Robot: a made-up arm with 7 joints.
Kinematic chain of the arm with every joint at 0, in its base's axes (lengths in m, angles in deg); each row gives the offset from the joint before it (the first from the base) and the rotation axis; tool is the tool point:
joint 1: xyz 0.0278 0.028 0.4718 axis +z
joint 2: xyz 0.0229 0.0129 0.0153 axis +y
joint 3: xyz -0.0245 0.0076 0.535 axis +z
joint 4: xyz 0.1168 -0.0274 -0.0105 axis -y
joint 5: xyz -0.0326 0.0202 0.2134 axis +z
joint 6: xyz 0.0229 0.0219 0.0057 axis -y
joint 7: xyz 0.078 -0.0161 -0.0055 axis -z
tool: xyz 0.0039 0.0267 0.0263
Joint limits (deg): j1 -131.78..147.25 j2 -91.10..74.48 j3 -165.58..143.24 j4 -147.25..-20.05 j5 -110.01..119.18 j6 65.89..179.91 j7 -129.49..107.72
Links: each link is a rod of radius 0.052 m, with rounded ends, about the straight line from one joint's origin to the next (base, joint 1, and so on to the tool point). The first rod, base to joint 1, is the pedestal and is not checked.
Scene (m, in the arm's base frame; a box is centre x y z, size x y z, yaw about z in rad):
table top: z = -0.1
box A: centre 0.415 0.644 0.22 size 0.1 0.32 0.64 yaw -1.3
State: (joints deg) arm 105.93 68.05 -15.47 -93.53 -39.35 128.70 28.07
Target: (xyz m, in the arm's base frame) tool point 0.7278 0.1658 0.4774
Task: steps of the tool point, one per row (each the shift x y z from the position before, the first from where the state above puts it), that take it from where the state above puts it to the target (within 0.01 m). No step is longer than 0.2 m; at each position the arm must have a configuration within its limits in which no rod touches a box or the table.
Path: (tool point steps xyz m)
1: 0.0594 0.0140 0.1464
2: 0.0702 -0.0257 0.1424
3: 0.0759 -0.0659 0.1271
4: 0.0753 -0.1018 0.1004
5: 0.1258 0.0196 -0.0604
6: 0.1373 -0.0251 -0.0714
7: 0.1313 -0.0738 -0.0804
8: 0.1069 -0.1188 -0.0870
9: 0.0667 -0.1536 -0.0915

